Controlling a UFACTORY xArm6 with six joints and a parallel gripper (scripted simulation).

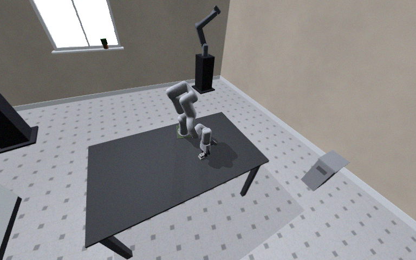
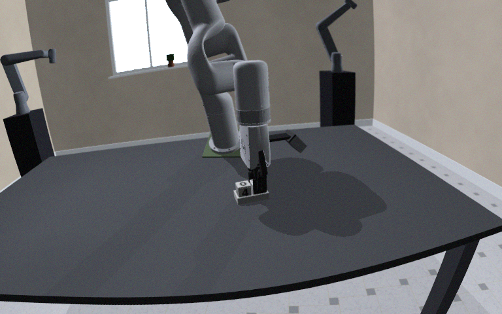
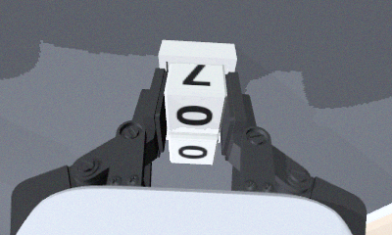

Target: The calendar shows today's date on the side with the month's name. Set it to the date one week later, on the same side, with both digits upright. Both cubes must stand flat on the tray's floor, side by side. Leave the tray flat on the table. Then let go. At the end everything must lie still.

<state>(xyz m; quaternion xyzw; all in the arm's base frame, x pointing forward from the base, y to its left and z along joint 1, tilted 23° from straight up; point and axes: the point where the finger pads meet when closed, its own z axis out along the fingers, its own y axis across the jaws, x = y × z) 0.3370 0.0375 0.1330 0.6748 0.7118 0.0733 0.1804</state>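
Now: the white calendar tray 30 mm below my hand and 20 mm to the right of it.
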